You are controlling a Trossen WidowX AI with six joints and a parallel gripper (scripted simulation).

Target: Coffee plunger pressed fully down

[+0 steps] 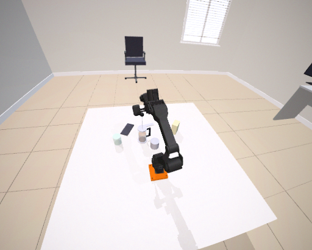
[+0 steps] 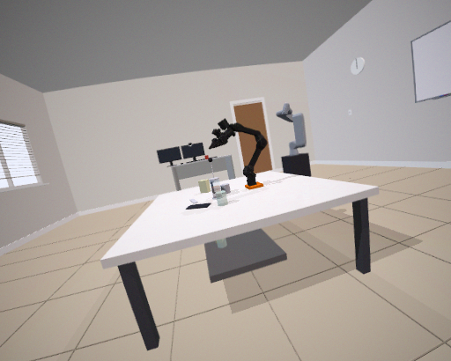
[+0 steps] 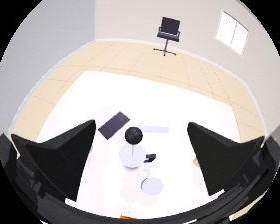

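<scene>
The coffee press lies 30 mm ahead of my gripper tip and 220 mm below it. From my gripper tip the other things lie so: dark flat slab: 160 mm ahead, 150 mm to the left, 360 mm below; then grey cup: 50 mm behind, 80 mm to the right, 320 mm below.
</scene>
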